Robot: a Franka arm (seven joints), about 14 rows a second.
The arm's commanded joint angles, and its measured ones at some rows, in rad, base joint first. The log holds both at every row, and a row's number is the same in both.
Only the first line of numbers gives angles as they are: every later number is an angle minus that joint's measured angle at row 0.
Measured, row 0: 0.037, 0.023, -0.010, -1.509, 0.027, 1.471, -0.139
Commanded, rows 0 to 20: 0.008, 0.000, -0.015, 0.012, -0.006, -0.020, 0.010; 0.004, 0.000, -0.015, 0.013, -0.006, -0.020, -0.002; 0.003, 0.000, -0.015, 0.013, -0.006, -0.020, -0.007; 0.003, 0.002, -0.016, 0.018, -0.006, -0.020, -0.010; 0.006, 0.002, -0.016, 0.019, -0.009, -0.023, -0.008; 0.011, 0.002, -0.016, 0.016, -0.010, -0.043, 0.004; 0.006, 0.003, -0.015, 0.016, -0.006, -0.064, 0.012; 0.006, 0.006, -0.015, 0.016, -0.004, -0.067, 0.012; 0.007, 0.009, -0.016, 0.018, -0.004, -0.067, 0.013; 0.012, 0.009, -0.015, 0.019, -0.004, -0.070, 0.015; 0.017, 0.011, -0.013, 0.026, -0.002, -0.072, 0.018; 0.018, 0.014, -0.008, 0.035, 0.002, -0.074, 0.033; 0.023, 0.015, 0.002, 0.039, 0.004, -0.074, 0.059; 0.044, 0.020, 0.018, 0.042, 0.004, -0.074, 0.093; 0.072, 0.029, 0.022, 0.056, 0.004, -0.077, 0.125; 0.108, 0.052, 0.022, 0.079, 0.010, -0.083, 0.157; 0.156, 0.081, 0.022, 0.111, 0.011, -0.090, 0.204; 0.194, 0.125, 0.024, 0.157, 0.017, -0.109, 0.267; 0.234, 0.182, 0.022, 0.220, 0.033, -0.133, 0.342; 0.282, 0.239, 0.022, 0.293, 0.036, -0.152, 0.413; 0.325, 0.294, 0.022, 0.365, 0.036, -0.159, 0.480
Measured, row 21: 0.251, 0.141, 0.034, 0.154, 0.022, -0.089, 0.355
